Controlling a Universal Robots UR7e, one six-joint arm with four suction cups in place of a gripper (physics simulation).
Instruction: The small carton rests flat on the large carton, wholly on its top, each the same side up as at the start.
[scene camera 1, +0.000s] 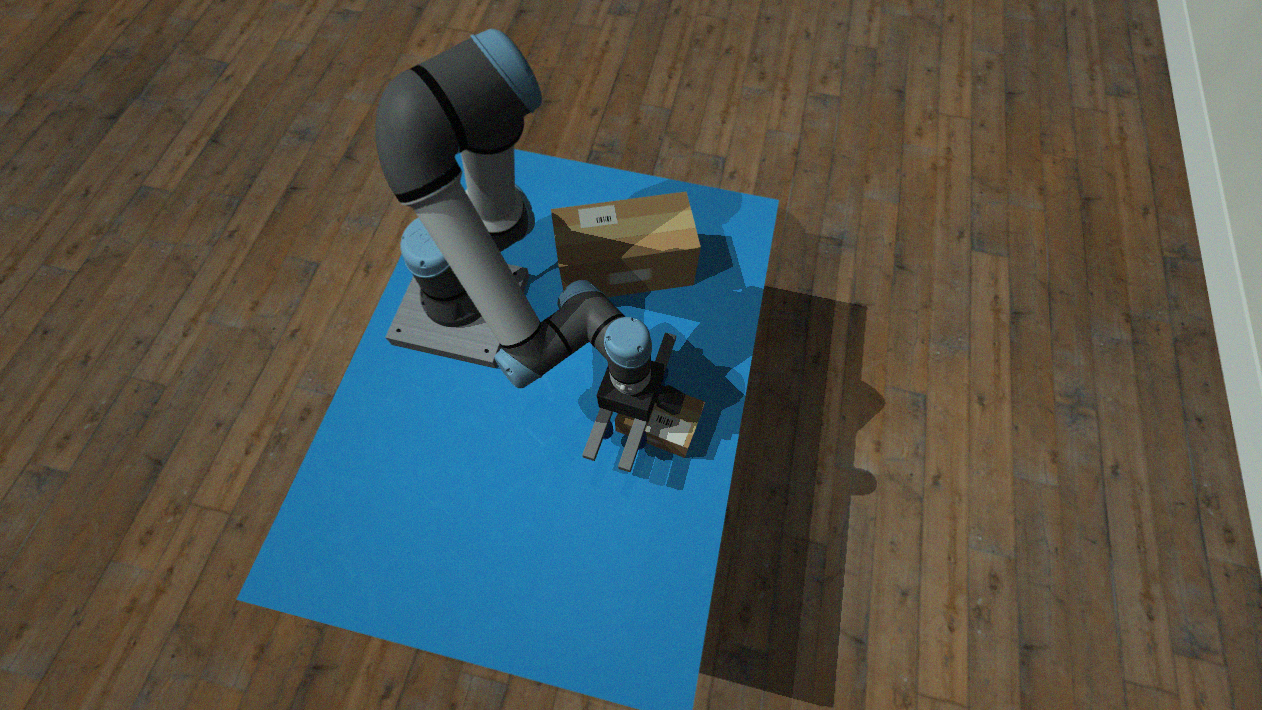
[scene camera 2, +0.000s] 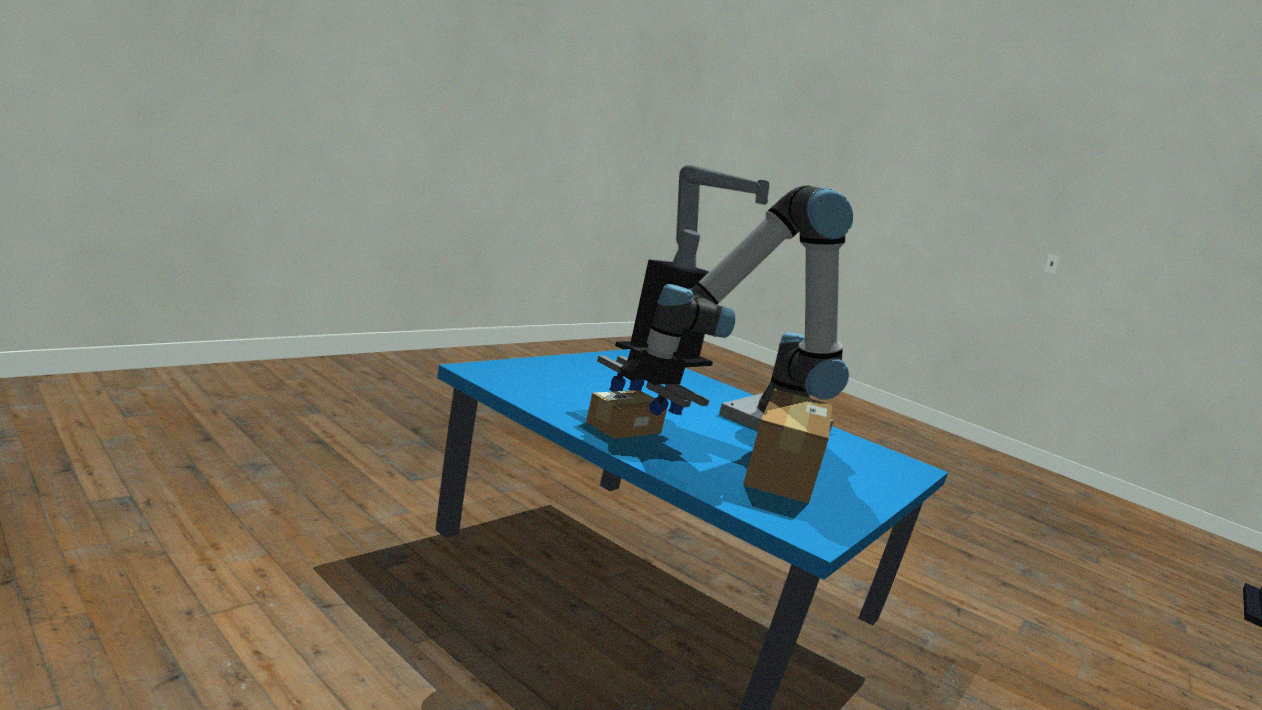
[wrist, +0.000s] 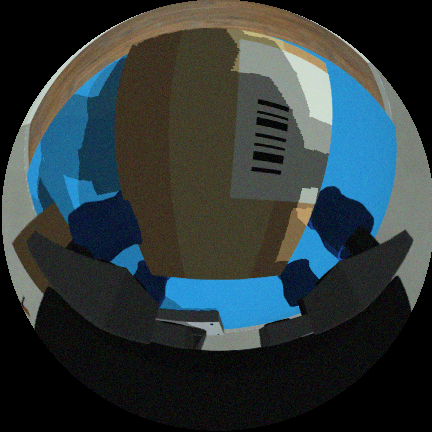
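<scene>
The small carton is brown with a white barcode label on top. It stands on the blue table near its right edge. My suction gripper sits right on top of it, with the blue cups at the carton's edges. The carton's underside still looks to be at table level. The large carton stands upright further back, beside the arm's base, with nothing on its labelled top.
The arm's grey base plate is bolted at the table's back left. The table's right edge runs close to both cartons. A wooden floor lies below and a grey wall stands behind.
</scene>
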